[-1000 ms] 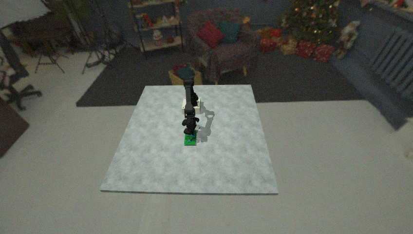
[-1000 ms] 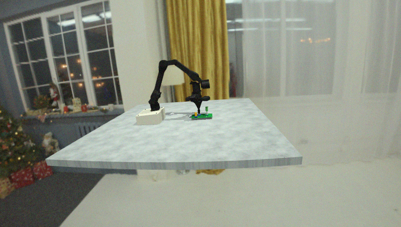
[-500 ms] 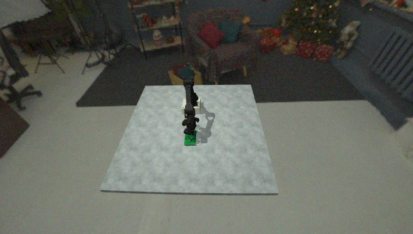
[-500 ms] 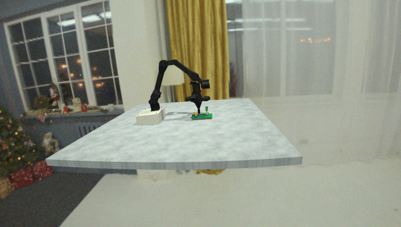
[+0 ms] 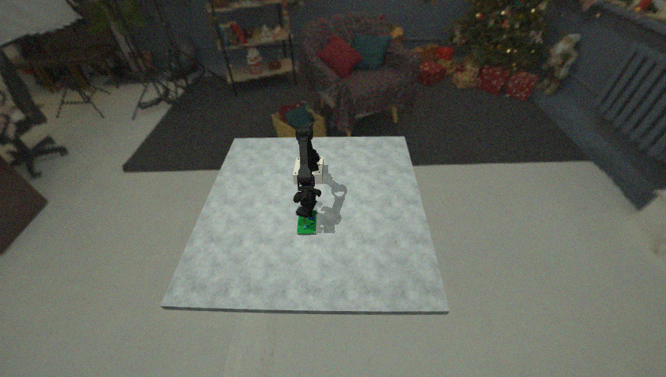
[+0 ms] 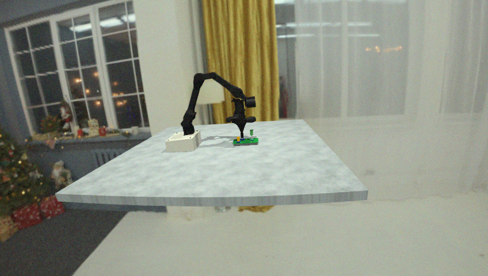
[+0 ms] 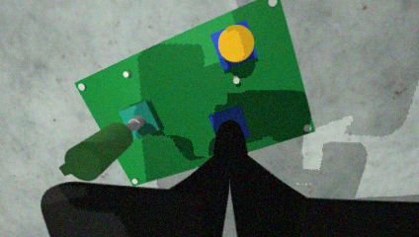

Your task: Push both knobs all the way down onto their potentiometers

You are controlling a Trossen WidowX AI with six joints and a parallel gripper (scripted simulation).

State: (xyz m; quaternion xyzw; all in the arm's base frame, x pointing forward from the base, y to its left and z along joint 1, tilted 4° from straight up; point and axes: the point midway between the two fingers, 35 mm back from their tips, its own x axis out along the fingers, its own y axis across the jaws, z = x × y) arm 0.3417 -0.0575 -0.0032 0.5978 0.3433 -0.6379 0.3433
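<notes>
The green knob lies 6 cm ahead of my gripper tip, 4 cm to the right of it and 1 cm above it.
</notes>
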